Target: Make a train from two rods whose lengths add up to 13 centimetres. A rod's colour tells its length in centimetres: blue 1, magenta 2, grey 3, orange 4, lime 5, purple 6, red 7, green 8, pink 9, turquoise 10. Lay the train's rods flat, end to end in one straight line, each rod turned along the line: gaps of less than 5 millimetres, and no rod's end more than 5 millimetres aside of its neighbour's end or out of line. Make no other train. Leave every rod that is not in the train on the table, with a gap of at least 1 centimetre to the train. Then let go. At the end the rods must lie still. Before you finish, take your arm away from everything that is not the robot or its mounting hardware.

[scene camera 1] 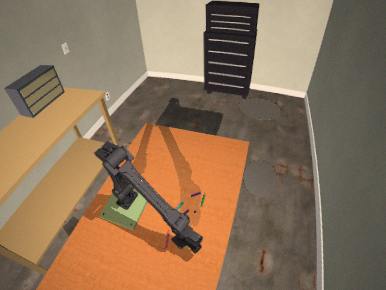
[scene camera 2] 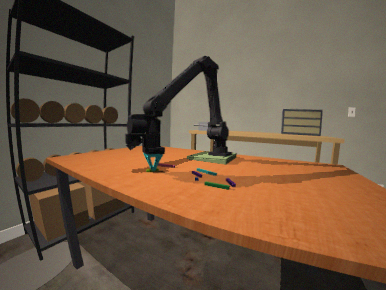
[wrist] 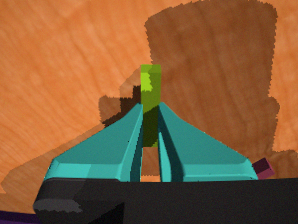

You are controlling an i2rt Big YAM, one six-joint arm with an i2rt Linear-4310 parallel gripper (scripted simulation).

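I see my own gripper in the pictures, and a lime rod is there to be seen as well.
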